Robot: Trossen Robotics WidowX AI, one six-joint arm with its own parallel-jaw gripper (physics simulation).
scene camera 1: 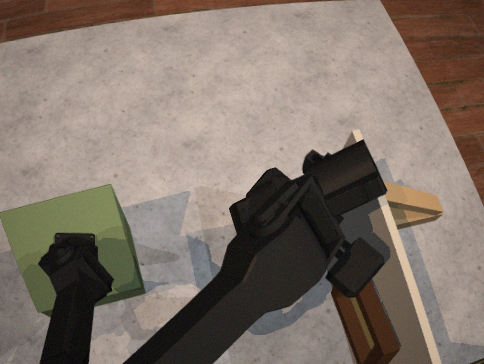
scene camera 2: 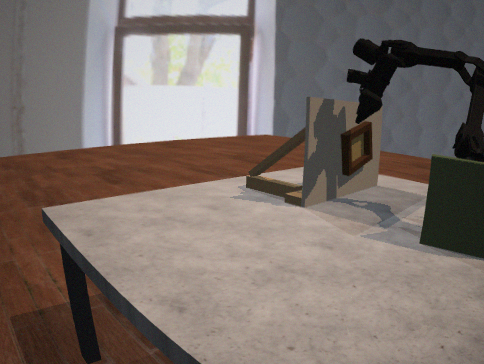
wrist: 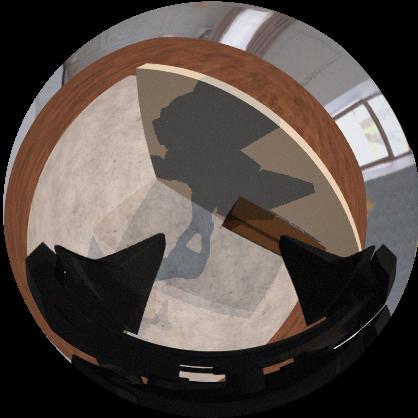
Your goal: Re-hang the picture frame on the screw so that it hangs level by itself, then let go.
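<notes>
The brown picture frame (scene camera 1: 382,330) (scene camera 2: 346,155) (wrist: 260,225) is against the front of the upright beige panel (scene camera 1: 407,320) (scene camera 2: 345,185) (wrist: 280,150). In scene camera 2 it looks tilted, with its right side higher than its left. The screw does not show. My gripper (scene camera 2: 358,121) (wrist: 224,241) is open and empty, pointing down close above the frame's top edge in scene camera 2. In the wrist view the right finger covers one end of the frame. In scene camera 1 the arm hides the fingertips and part of the frame.
A wooden brace (scene camera 1: 415,197) (scene camera 2: 277,152) stands behind the panel. The arm's base sits on a green block (scene camera 1: 55,215) (scene camera 2: 455,200) on the grey table top (scene camera 1: 200,90) (scene camera 2: 225,280). The panel's top edge and side run close beside the hand.
</notes>
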